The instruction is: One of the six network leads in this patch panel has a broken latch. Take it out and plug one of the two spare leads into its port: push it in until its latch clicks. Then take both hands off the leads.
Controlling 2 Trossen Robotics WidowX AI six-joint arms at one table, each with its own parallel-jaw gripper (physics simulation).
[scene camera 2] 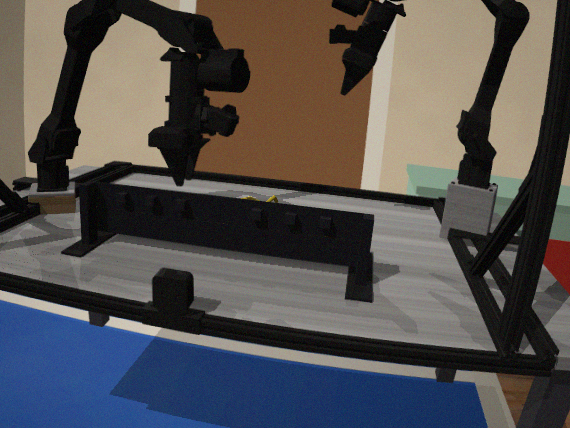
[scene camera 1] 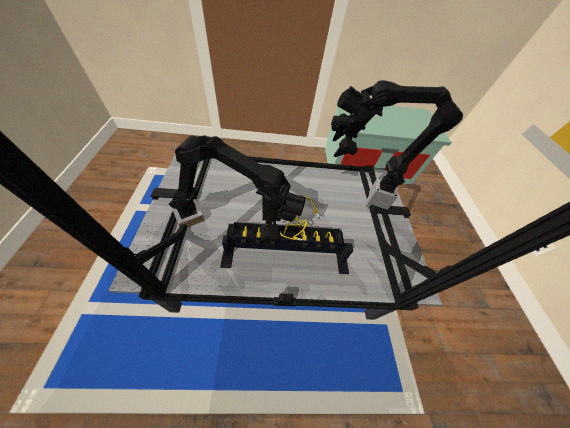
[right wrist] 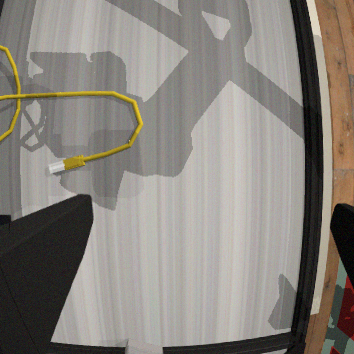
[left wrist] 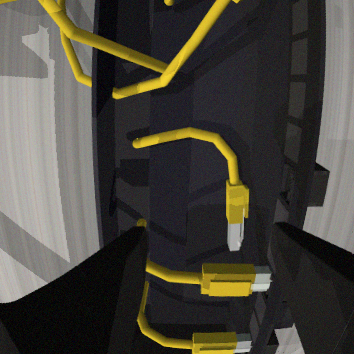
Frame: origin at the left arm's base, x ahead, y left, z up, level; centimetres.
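Where they show: left gripper, fingertip midpoint: (scene camera 2: pixel 184 182) (scene camera 1: pixel 269 229) (left wrist: pixel 209 236); right gripper, fingertip midpoint: (scene camera 2: pixel 345 92) (scene camera 1: pixel 333 148) (right wrist: pixel 219 212); left arm's base, link origin: (scene camera 2: pixel 52 187) (scene camera 1: pixel 186 210); right arm's base, link origin: (scene camera 2: pixel 474 184) (scene camera 1: pixel 387 186).
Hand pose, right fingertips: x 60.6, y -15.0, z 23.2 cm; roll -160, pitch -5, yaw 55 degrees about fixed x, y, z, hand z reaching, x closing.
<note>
Each offset is from my right fingertips to the centre of the thing. "pt": to the spot under its first point. Level surfaces: height alone.
The black patch panel @(dx -31.3, dy -18.5, dz -22.2 cm) (scene camera 1: pixel 287 245) (scene camera 2: pixel 225 227) (left wrist: pixel 220 107) stands on the table. In the left wrist view, two yellow leads @(dx -41.6, dy -13.1, dz -18.3 cm) (left wrist: pixel 227 280) @(pt dx -44.9, dy -9.6, dz -18.5 cm) (left wrist: pixel 215 342) point at its port wall; another lead @(pt dx -39.9, dy -14.4, dz -24.0 cm) (left wrist: pixel 237 202) is turned along the panel, its clear tip not facing the wall. More leads @(dx -22.0, dy -25.5, dz -18.3 cm) (scene camera 1: pixel 317 236) @(dx -17.5, dy -28.4, dz -18.3 cm) (scene camera 1: pixel 330 237) stand at the right. A spare lead @(dx -8.8, dy -10.3, dz -26.5 cm) (scene camera 1: pixel 317 212) (right wrist: pixel 74 162) lies on the table behind; looped yellow cord (scene camera 1: pixel 295 227) (left wrist: pixel 165 77) crosses the panel. My left gripper (scene camera 2: pixel 184 181) (left wrist: pixel 209 236) is part open above the panel, empty. My right gripper (scene camera 2: pixel 344 92) (right wrist: pixel 219 212) is wide open, high, empty. Latches are too small to judge.
A black frame (scene camera 1: pixel 340 302) (scene camera 2: pixel 310 340) edges the grey table @(dz -27.6 cm) (scene camera 1: pixel 295 277) (scene camera 2: pixel 240 295). A small black block @(pt dx -42.9, dy -36.2, dz -22.1 cm) (scene camera 1: pixel 286 296) (scene camera 2: pixel 172 290) sits on its front rail. A green cabinet (scene camera 1: pixel 400 122) stands beyond the right arm. My left arm hides part of the panel in scene camera 1.
</note>
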